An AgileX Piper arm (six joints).
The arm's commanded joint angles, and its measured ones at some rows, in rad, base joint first. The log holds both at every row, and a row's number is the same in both.
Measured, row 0:
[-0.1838 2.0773 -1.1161 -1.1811 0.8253 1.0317]
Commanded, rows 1 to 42:
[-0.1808 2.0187 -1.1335 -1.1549 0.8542 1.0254]
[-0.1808 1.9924 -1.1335 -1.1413 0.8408 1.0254]
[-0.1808 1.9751 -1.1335 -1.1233 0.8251 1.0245]
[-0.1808 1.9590 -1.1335 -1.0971 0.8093 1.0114]
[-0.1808 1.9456 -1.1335 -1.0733 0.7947 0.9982]
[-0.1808 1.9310 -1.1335 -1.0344 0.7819 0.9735]
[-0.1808 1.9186 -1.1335 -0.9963 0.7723 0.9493]
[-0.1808 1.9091 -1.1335 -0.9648 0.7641 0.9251]
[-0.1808 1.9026 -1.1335 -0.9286 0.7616 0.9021]
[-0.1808 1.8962 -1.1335 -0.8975 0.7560 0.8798]
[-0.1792 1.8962 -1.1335 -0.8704 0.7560 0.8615]
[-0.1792 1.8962 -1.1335 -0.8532 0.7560 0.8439]
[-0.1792 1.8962 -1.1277 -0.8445 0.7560 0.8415]
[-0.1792 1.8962 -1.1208 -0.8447 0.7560 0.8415]
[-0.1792 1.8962 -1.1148 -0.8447 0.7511 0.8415]
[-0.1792 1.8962 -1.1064 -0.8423 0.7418 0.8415]
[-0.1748 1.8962 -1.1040 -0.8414 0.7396 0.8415]
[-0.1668 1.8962 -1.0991 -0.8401 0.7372 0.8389]
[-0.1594 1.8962 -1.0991 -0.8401 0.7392 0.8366]
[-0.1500 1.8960 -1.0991 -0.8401 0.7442 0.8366]
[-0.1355 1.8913 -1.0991 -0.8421 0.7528 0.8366]
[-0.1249 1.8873 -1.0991 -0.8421 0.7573 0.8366]
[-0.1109 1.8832 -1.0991 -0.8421 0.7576 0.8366]
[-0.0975 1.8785 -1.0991 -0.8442 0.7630 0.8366]
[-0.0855 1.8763 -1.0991 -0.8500 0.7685 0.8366]
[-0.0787 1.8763 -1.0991 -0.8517 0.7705 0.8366]
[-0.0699 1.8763 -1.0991 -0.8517 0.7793 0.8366]
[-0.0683 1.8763 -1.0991 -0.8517 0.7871 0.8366]
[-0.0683 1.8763 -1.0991 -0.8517 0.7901 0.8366]
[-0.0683 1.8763 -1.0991 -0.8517 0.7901 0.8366]
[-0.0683 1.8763 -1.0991 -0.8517 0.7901 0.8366]
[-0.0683 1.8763 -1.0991 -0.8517 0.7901 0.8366]
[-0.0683 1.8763 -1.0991 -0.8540 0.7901 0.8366]
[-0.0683 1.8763 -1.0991 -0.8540 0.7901 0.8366]
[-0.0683 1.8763 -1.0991 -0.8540 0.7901 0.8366]
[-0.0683 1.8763 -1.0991 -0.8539 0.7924 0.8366]
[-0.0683 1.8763 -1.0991 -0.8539 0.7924 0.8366]
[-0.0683 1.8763 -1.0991 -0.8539 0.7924 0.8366]
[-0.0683 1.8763 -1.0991 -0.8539 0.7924 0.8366]
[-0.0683 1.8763 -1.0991 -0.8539 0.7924 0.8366]
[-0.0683 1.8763 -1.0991 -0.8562 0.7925 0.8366]
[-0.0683 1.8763 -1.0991 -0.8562 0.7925 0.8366]
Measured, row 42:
[-0.0713 1.8875 -1.1043 -0.8492 0.7921 0.8451]
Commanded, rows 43 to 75:
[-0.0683 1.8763 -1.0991 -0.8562 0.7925 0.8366]
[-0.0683 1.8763 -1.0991 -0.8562 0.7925 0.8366]
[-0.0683 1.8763 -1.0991 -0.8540 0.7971 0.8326]
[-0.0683 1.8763 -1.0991 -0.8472 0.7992 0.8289]
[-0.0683 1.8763 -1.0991 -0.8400 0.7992 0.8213]
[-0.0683 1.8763 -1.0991 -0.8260 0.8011 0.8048]
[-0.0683 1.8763 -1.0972 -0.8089 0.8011 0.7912]
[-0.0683 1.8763 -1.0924 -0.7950 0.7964 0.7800]
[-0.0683 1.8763 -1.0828 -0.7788 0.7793 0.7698]
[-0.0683 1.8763 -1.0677 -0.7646 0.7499 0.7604]
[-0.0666 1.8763 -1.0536 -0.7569 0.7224 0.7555]
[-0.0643 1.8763 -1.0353 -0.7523 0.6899 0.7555]
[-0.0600 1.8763 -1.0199 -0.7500 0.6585 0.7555]
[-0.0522 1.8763 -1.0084 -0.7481 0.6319 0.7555]
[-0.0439 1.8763 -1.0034 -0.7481 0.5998 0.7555]
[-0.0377 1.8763 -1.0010 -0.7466 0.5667 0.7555]
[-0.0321 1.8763 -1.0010 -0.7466 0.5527 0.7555]
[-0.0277 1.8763 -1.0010 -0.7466 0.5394 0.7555]
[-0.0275 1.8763 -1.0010 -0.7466 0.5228 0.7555]
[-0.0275 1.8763 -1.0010 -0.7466 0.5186 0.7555]
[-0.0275 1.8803 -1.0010 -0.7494 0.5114 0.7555]
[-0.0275 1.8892 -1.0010 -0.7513 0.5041 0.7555]
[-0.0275 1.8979 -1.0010 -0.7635 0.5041 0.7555]
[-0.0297 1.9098 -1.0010 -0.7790 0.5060 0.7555]
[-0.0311 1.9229 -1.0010 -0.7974 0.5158 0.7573]
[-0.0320 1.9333 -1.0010 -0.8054 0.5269 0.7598]
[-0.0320 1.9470 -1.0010 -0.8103 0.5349 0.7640]
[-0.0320 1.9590 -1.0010 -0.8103 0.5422 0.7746]
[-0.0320 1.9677 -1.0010 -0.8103 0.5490 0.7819]
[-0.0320 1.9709 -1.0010 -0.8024 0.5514 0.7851]
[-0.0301 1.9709 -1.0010 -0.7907 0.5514 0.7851]
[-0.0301 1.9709 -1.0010 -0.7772 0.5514 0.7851]
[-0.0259 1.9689 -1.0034 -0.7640 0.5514 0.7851]
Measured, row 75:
[-0.0381 1.9575 -1.0047 -0.8134 0.5855 0.7735]
